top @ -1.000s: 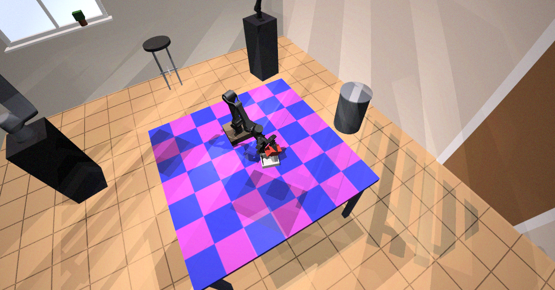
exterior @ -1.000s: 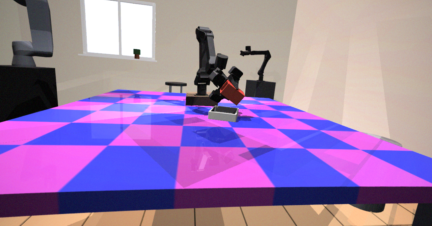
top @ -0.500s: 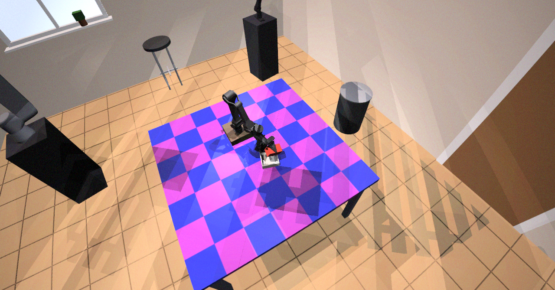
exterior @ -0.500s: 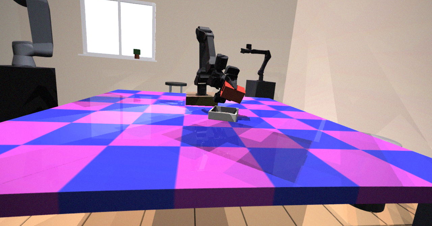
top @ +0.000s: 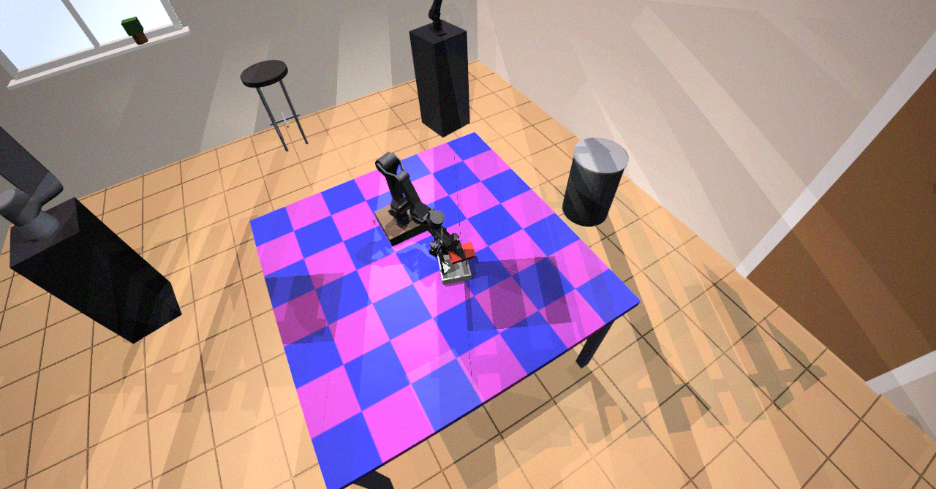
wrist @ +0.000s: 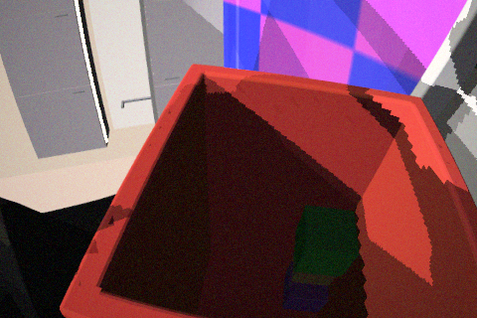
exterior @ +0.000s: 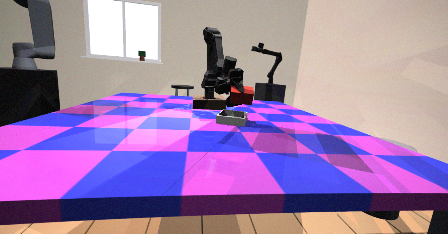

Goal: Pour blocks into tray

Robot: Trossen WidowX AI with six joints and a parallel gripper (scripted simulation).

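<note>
My gripper tip is now 2 cm past the red square cup, 3 cm to the right of it and 1 cm below it. Also, from my gripper tip: green block: 2 cm behind, 1 cm to the left, 1 cm below; white shallow tray: 6 cm behind, 1 cm to the right, 11 cm below.
</note>
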